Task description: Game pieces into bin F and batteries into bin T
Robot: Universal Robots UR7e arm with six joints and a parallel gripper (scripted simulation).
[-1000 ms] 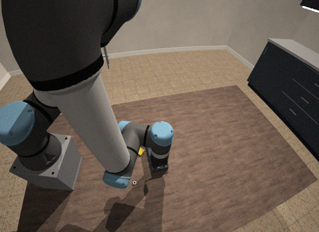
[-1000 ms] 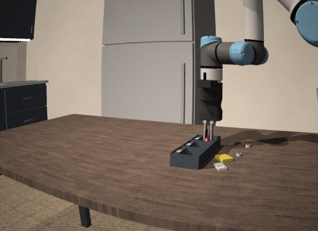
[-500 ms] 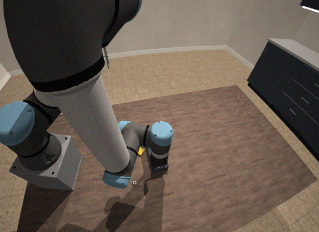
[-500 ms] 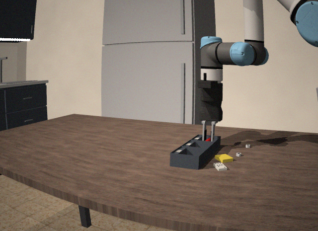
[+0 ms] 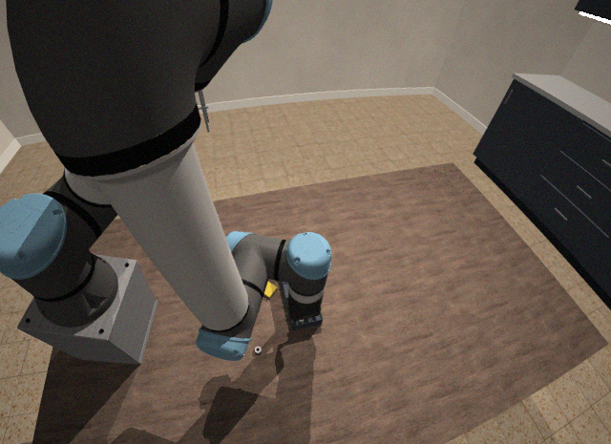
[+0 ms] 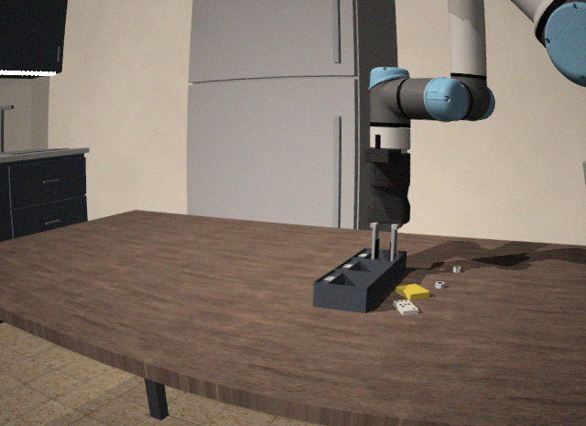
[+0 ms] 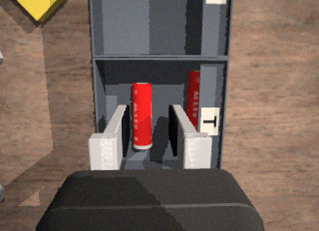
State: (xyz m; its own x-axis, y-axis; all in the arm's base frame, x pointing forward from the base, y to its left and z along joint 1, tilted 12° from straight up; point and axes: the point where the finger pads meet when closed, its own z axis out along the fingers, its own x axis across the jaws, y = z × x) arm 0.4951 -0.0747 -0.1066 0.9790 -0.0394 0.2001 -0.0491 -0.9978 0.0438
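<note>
Now: hand 10 mm past the battery and 30 mm above it. The rest, counted from my hand: white domino (80 mm behind, 180 mm to the left, 40 mm below); dark three-compartment bin (10 mm ahead, 80 mm to the left, 30 mm below); yellow block (80 mm behind, 100 mm to the left, 40 mm below).
</note>
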